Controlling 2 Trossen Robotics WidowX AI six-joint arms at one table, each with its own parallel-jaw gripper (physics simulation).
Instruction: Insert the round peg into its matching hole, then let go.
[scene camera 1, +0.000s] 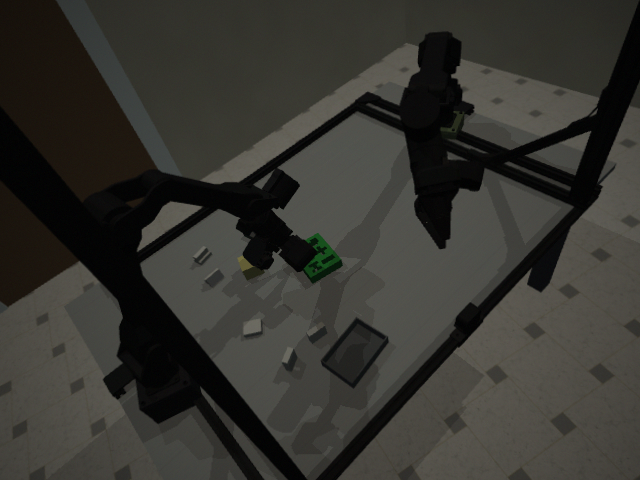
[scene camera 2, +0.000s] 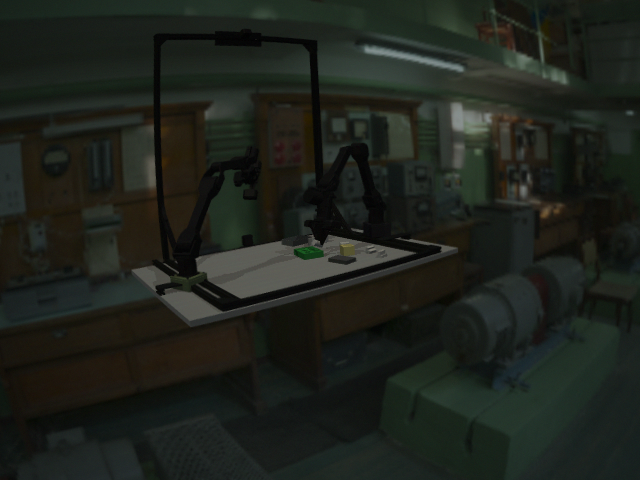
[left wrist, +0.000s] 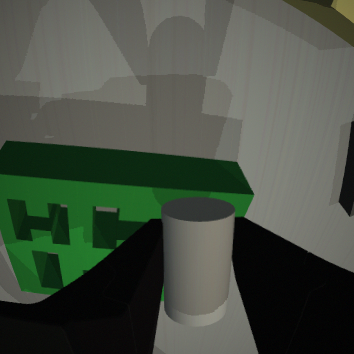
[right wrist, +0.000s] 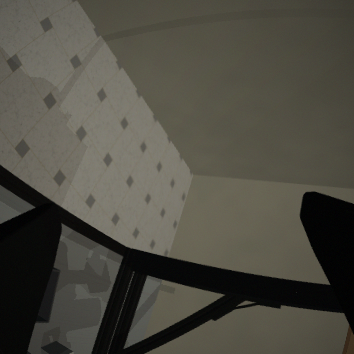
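Note:
A pale round peg stands upright between the fingers of my left gripper, which is shut on it. The green block lies flat on the table, with several shaped holes in its top. In the left wrist view the peg overlaps the block's right end; the fingers and peg cover that part, and the round hole does not show there. In scene camera 1 the left arm hides the peg. My right gripper is open and empty, raised well away from the block.
A yellow block stands beside the green block. Small white pieces, such as one piece and another piece, lie nearer the dark tray. A dark flat object lies near the yellow block. Black rails edge the table.

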